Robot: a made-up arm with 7 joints.
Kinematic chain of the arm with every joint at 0, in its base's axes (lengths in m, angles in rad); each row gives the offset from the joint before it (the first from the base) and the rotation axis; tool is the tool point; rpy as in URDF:
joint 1: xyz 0 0 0 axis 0.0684 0.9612 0.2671
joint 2: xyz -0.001 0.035 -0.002 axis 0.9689 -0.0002 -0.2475
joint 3: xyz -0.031 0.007 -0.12 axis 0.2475 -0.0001 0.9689
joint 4: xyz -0.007 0 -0.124 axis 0.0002 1 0
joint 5: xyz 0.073 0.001 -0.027 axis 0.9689 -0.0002 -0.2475
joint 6: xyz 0.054 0 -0.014 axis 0.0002 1 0
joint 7: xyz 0.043 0 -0.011 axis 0.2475 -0.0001 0.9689
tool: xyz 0 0 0 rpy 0 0.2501 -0.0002
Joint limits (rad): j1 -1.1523..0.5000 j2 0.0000..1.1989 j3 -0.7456..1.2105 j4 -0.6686..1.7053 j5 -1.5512..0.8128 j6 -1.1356..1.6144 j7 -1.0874..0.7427
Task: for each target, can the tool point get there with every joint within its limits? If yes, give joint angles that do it. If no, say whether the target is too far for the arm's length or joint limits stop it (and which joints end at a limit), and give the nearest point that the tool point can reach.
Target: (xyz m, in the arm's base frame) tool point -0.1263 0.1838 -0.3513
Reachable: yes | joints 0.3652 0.5381 -0.5534 0.9887 -0.1372 -0.5719 0.5783
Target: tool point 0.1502 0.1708 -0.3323
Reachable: yes | joints -0.3360 0.4110 -0.0161 0.6151 -0.0496 1.3707 -0.0202
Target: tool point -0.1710 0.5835 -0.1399
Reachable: no: too far | nearest point -0.1246 0.4304 -0.1009 | short by 0.165 m
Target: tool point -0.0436 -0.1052 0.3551
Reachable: no: joint limits stop it (at a limit: joint 1, joint 2, joint 4) | nearest point 0.1026 0.1564 0.1368 | short by 0.371 m
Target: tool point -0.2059 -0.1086 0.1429
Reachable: no: joint limits stop it (at a limit: joint 1, joint 2, joint 3, joint 4, joint 6) | nearest point -0.0276 -0.0605 -0.1580 | short by 0.353 m
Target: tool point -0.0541 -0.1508 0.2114
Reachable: no: joint limits stop it (at a limit: joint 1, joint 2, joint 3, joint 4) | nearest point 0.1442 -0.1043 -0.0107 | short by 0.301 m
